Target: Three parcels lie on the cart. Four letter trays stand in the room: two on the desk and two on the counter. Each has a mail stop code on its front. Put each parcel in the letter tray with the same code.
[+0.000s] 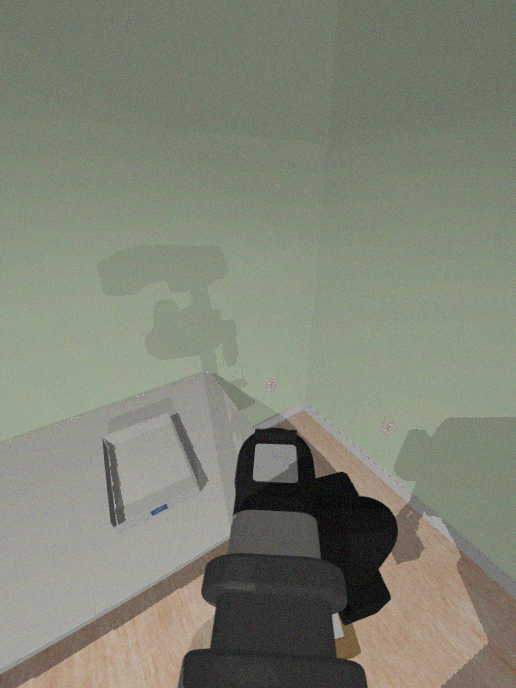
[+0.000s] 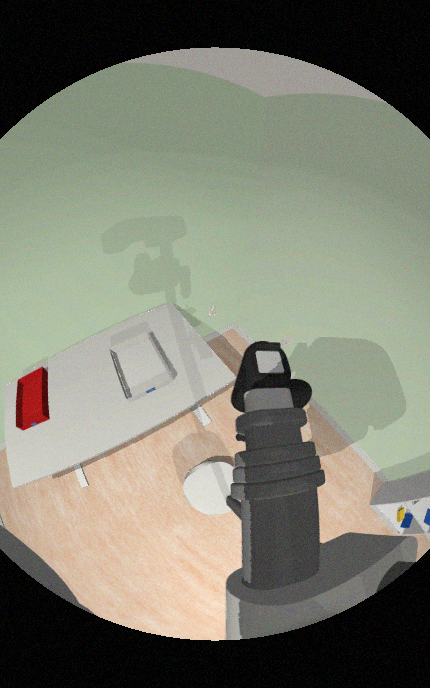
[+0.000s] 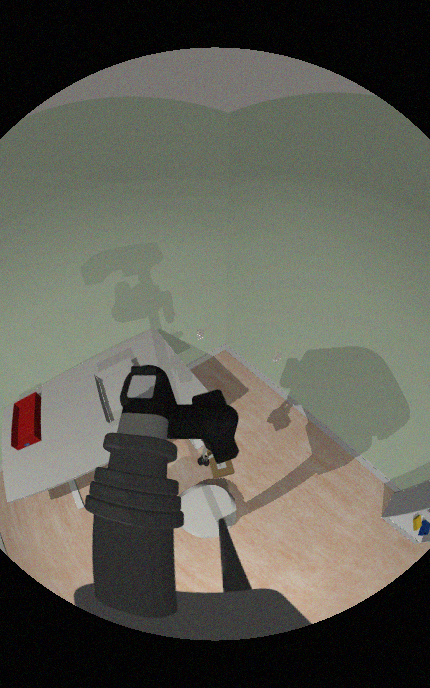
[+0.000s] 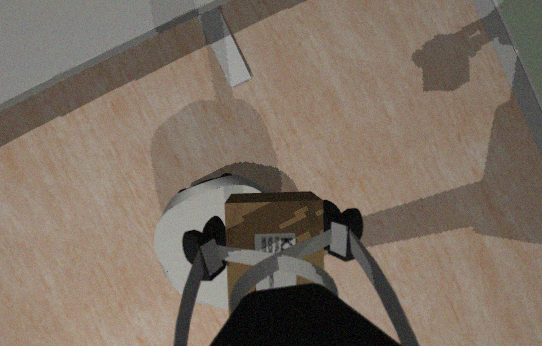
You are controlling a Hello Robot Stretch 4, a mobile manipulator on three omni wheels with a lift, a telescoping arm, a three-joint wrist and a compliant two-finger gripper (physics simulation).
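Seen in the pictures: gripper, fingertip midpoint: (image 4: 272,227); robot's base, origin of the base link: (image 2: 212,486) (image 3: 206,509).
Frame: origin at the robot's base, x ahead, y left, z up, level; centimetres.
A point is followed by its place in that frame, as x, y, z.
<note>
My gripper (image 4: 272,227) @(22.8, -8.7, 93.6) is shut on a brown parcel (image 4: 275,216) @(24.4, -8.4, 98.5) (image 3: 227,469) @(17.8, -11.1, 98.5) (image 1: 348,644) @(17.8, -11.2, 98.5), with a fingertip at each side. The parcel's white label shows a sideways letter K, partly hidden by the fingers. It is held above floor level beside the desk (image 1: 55,561) @(32.4, 58.1, 69.2) (image 2: 81,418) @(27.8, 69.9, 69.2) (image 3: 60,438) @(27.5, 76.8, 69.3) (image 4: 75,40) @(40.2, 22.3, 69.3), off its front edge. On the desk, a white letter tray (image 1: 191,452) (image 2: 162,357) @(65.5, 30.0, 74.6) (image 3: 103,398) @(56.9, 54.1, 69.6) stands nearer the right end and a red letter tray (image 2: 32,398) @(31.0, 115.2, 69.5) (image 3: 26,421) @(30.6, 115.7, 69.5) at the left. Their blue code labels are too small to read. The cart and counter do not show.
The robot's round white base part (image 2: 207,489) @(-1.2, 3.9, 18.7) (image 3: 205,509) @(1.0, -0.5, 18.7) (image 4: 192,230) is below the arm. A desk foot (image 4: 232,60) reaches out onto the floor. Green walls meet behind the desk's right end. A grey shelf unit (image 2: 400,489) @(-48.3, -162.6, 31.6) (image 3: 410,499) @(-48.5, -162.1, 28.2) stands at the right wall.
</note>
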